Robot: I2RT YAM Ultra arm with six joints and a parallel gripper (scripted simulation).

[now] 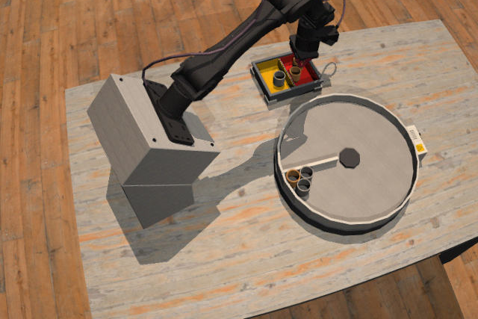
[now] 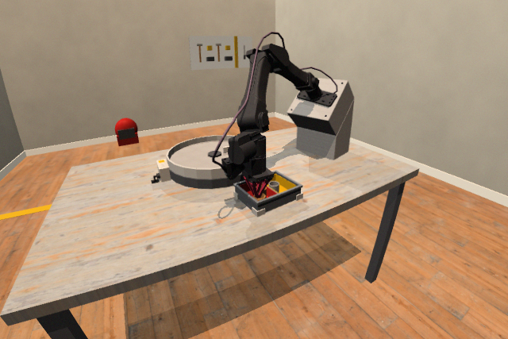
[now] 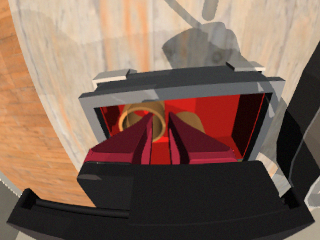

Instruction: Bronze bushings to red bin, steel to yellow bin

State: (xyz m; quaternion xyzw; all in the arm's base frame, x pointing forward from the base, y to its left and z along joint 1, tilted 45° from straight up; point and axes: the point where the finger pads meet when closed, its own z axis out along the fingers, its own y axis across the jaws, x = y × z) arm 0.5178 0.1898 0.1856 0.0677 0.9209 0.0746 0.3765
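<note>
The red bin lies 30 mm below my hand, 20 mm to the right of it and 10 mm behind it. Round my hand: turntable: 370 mm to the right, 20 mm behind, 10 mm above; two-part bin tray: 60 mm behind, 20 mm to the right, 20 mm below; yellow bin: 100 mm behind, 30 mm below, 20 mm to the right.
</note>
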